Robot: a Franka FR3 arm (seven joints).
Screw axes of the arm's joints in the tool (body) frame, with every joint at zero. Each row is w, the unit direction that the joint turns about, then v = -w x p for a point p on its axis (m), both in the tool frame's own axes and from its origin. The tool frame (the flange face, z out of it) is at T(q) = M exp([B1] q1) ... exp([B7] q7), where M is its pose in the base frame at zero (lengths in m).
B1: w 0 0 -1 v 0 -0.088 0
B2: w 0 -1 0 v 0.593 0 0.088
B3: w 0 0 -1 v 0 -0.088 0
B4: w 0 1 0 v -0.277 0 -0.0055
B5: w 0 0 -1 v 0 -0.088 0
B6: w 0 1 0 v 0.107 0 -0.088
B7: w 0 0 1 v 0 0 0
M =
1 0 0 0.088
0 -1 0 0
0 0 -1 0.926
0 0 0 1
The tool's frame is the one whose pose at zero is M.
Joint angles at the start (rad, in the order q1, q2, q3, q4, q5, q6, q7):
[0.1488, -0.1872, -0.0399, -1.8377, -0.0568, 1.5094, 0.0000]
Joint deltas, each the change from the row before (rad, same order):
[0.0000, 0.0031, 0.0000, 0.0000, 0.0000, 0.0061, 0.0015]
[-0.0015, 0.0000, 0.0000, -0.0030, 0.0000, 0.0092, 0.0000]
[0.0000, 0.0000, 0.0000, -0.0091, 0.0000, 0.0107, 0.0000]
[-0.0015, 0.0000, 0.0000, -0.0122, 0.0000, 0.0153, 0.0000]
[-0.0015, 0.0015, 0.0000, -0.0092, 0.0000, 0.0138, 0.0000]
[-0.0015, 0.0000, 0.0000, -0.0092, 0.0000, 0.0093, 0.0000]
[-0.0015, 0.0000, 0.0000, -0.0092, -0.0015, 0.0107, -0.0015]
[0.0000, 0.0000, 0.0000, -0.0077, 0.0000, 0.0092, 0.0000]
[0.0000, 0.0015, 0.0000, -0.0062, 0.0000, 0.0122, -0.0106]
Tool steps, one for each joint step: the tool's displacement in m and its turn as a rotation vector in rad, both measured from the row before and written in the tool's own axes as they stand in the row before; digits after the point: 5 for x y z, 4 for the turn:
[0.00166, -0.00010, 0.00083, -0.0001, 0.0030, 0.0014]
[0.00096, 0.00065, 0.00062, 0.0002, 0.0061, 0.0013]
[0.00107, -0.00024, 0.00331, 0.0000, 0.0016, -0.0005]
[0.00147, 0.00040, 0.00441, 0.0002, 0.0030, 0.0008]
[0.00175, 0.00044, 0.00382, 0.0001, 0.0030, 0.0009]
[0.00077, 0.00049, 0.00355, 0.0002, 0.0000, 0.0010]
[0.00088, 0.00064, 0.00344, -0.0013, 0.0014, -0.0006]
[0.00075, -0.00021, 0.00283, 0.0000, 0.0015, -0.0004]
[0.00153, -0.00022, 0.00254, -0.0001, 0.0045, -0.0110]

